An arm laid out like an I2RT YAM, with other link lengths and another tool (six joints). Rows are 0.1 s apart.
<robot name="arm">
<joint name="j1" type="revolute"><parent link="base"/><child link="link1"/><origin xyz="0 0 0.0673"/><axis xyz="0 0 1"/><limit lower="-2.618" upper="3.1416"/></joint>
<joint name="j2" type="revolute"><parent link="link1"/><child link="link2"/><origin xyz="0.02 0.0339 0.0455"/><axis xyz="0 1 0"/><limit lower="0" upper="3.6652"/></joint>
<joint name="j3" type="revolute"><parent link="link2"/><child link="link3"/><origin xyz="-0.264 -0.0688 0"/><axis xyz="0 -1 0"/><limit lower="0" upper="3.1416"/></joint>
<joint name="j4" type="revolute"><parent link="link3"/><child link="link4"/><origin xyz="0.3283 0.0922 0.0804"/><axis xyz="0 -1 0"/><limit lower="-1.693" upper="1.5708"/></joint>
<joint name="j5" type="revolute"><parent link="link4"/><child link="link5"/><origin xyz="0.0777 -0.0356 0.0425"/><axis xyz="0 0 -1"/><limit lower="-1.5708" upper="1.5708"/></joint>
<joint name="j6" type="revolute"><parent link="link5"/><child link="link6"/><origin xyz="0.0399 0 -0.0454"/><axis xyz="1 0 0"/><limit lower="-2.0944" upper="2.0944"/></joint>
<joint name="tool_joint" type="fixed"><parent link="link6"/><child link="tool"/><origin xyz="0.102 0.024 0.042" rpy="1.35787 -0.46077 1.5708"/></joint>
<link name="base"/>
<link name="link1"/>
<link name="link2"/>
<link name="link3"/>
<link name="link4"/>
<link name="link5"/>
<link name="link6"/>
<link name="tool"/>
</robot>
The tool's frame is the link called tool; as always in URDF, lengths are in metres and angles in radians.
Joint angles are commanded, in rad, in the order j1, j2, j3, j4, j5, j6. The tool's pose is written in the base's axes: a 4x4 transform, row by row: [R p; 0 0 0 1], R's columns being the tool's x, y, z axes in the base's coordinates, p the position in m. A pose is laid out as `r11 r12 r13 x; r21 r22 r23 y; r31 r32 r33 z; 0 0 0 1`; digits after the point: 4 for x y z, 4 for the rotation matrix.
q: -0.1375 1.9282 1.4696 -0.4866 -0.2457 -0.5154
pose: -0.0520 0.6573 0.7518 0.5879; 0.9849 -0.0906 0.1473 0.0161; 0.1649 0.7482 -0.6427 0.1333; 0 0 0 1
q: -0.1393 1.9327 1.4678 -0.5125 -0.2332 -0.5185
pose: -0.0403 0.6809 0.7313 0.5838; 0.9865 -0.0894 0.1375 0.0141; 0.1590 0.7269 -0.6681 0.1256; 0 0 0 1
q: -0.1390 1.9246 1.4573 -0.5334 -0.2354 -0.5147
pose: -0.0349 0.6976 0.7157 0.5780; 0.9853 -0.0956 0.1413 0.0153; 0.1670 0.7101 -0.6840 0.1227; 0 0 0 1
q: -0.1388 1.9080 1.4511 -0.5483 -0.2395 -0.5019
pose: -0.0259 0.7010 0.7127 0.5744; 0.9837 -0.1091 0.1431 0.0161; 0.1781 0.7047 -0.6868 0.1275; 0 0 0 1
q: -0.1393 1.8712 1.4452 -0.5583 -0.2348 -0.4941
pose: -0.0200 0.6865 0.7268 0.5710; 0.9843 -0.1139 0.1346 0.0155; 0.1752 0.7181 -0.6735 0.1434; 0 0 0 1
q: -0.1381 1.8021 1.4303 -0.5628 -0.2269 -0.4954
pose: -0.0258 0.6506 0.7590 0.5642; 0.9867 -0.1051 0.1237 0.0161; 0.1603 0.7521 -0.6392 0.1726; 0 0 0 1
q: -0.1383 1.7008 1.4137 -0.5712 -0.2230 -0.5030
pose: -0.0404 0.5917 0.8052 0.5517; 0.9894 -0.0889 0.1150 0.0174; 0.1396 0.8013 -0.5818 0.2167; 0 0 0 1
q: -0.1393 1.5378 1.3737 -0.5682 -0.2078 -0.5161
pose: -0.0527 0.4870 0.8718 0.5252; 0.9939 -0.0589 0.0929 0.0189; 0.0966 0.8714 -0.4809 0.2795; 0 0 0 1
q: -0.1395 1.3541 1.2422 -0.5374 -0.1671 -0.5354
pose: -0.0387 0.4148 0.9091 0.4863; 0.9984 -0.0212 0.0522 0.0193; 0.0409 0.9097 -0.4133 0.3032; 0 0 0 1
